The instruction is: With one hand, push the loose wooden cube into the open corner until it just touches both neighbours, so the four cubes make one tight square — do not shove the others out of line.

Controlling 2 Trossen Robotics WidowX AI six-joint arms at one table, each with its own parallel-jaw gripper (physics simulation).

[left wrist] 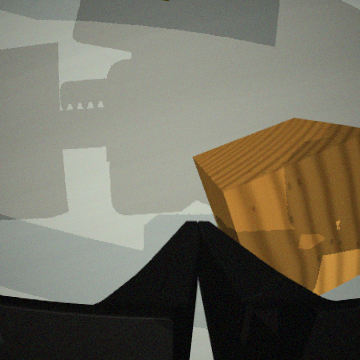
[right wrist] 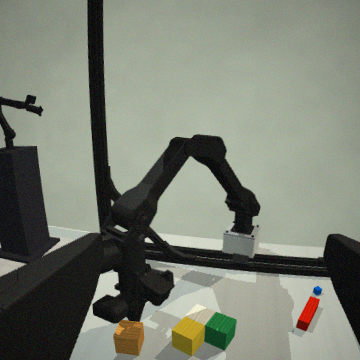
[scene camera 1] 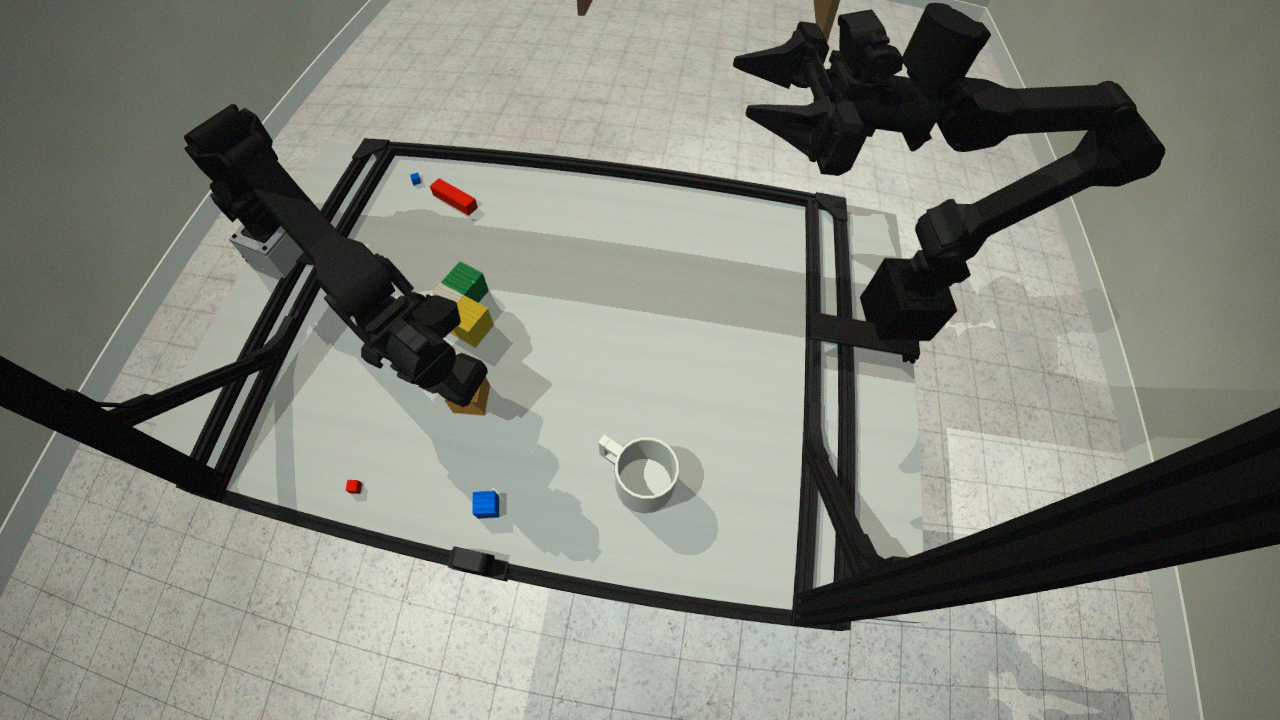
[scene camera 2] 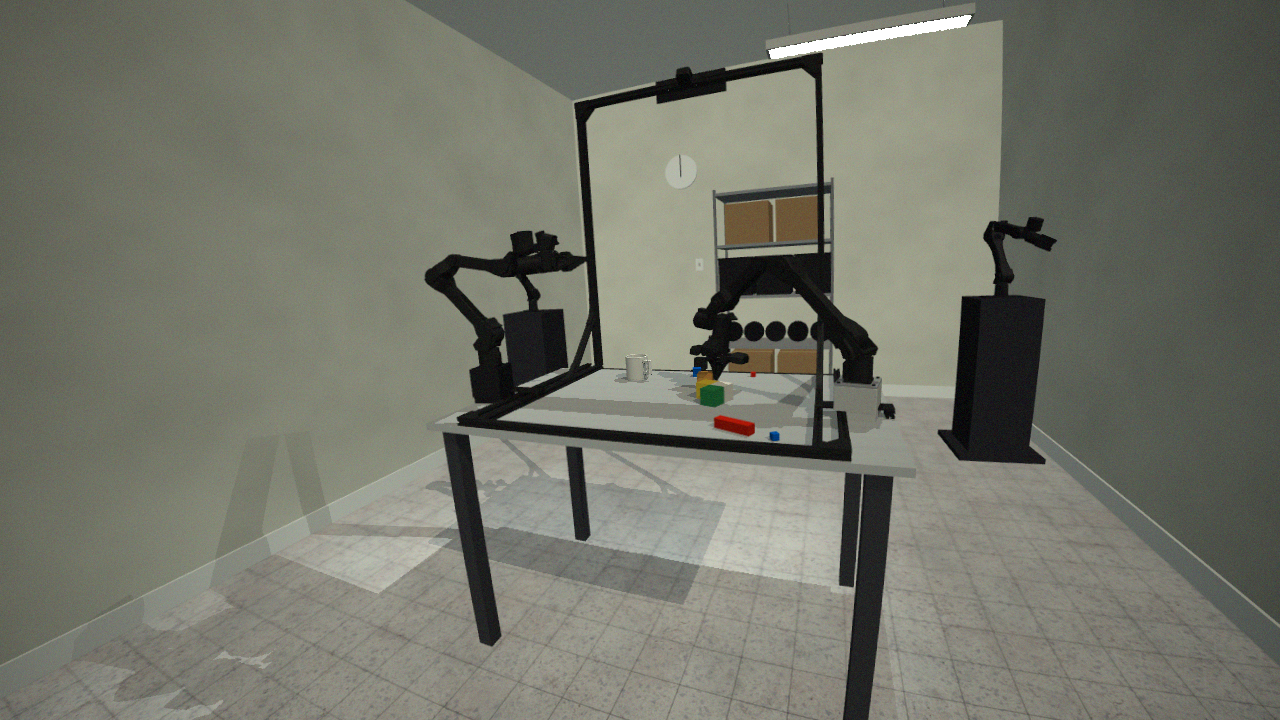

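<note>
The loose orange wooden cube (scene camera 1: 470,404) (left wrist: 290,200) (right wrist: 129,338) stands apart from the yellow cube (scene camera 1: 475,324) (right wrist: 188,336). The green cube (scene camera 1: 464,281) (scene camera 2: 712,395) (right wrist: 221,330) and yellow cube meet near their corners, with the pale cube (scene camera 1: 449,292) (right wrist: 201,313) behind them in the right wrist view. My left gripper (left wrist: 196,232) (scene camera 2: 716,377) is shut and empty, low beside the orange cube, which shows right of its tips in the left wrist view; contact is unclear. The arm hides part of the orange cube in scene camera 1. My right gripper (scene camera 1: 741,86) is open and empty, high off the table.
A white mug (scene camera 1: 646,492), a blue cube (scene camera 1: 485,504) and a small red cube (scene camera 1: 353,486) stand toward the lower edge in scene camera 1. A red bar (scene camera 1: 453,197) and a tiny blue cube (scene camera 1: 415,179) lie at upper left. A black frame (scene camera 1: 590,168) borders the table.
</note>
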